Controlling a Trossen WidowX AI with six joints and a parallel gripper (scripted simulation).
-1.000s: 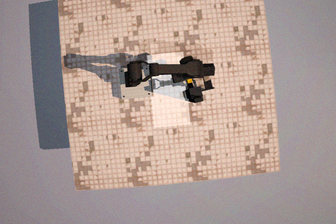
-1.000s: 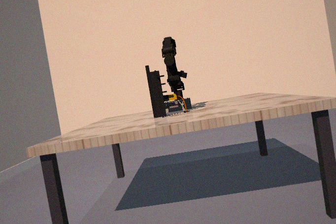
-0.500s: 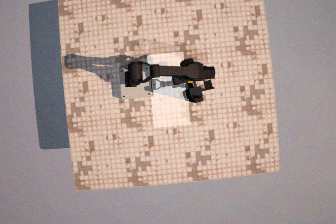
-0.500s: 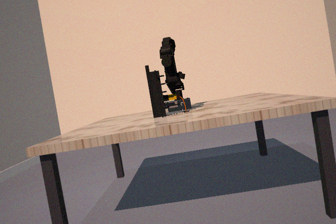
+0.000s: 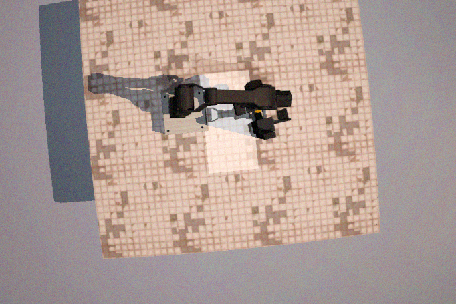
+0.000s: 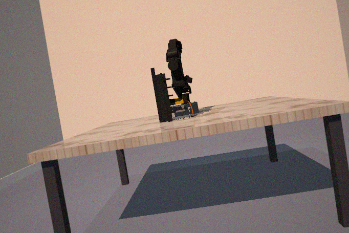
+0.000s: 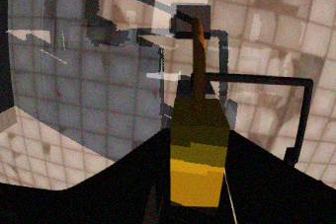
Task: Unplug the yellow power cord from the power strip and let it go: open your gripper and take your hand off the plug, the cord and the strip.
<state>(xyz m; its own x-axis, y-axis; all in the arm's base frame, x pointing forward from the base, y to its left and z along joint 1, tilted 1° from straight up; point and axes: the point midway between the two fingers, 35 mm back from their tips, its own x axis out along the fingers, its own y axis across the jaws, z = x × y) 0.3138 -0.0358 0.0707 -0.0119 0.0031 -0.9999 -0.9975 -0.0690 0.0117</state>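
My gripper tip is now 10 mm short of the yellow plug and 30 mm to the left of it.
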